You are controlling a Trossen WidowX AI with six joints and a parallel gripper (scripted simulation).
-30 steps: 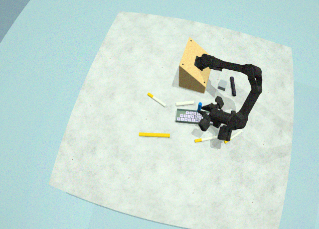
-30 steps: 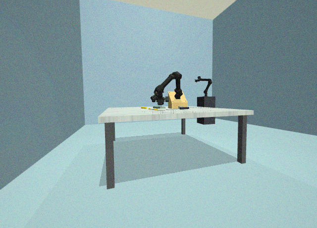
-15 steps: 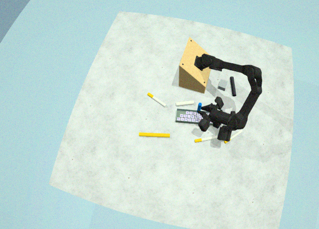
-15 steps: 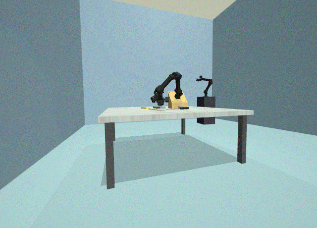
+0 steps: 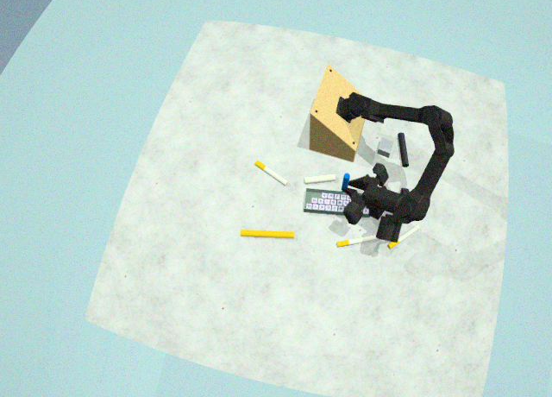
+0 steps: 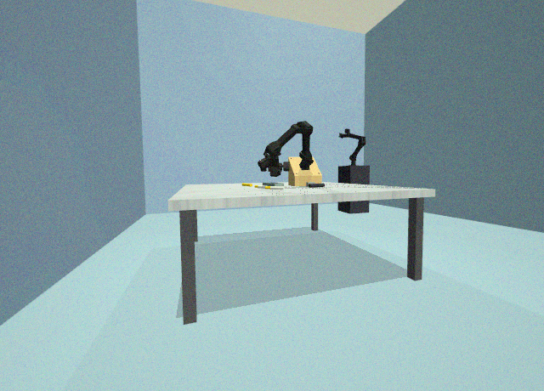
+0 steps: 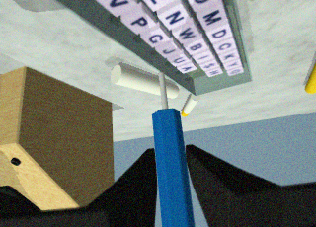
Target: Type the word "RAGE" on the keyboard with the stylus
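Now: gripper tip 80 mm to the left of the white cylinder, 80 mm above it and 40 mm past it. Also, from my gripper tip: blue stylus 10 mm below; white stylus tip 50 mm below; yellow stick 190 mm to the right, 170 mm ahead, 90 mm below.
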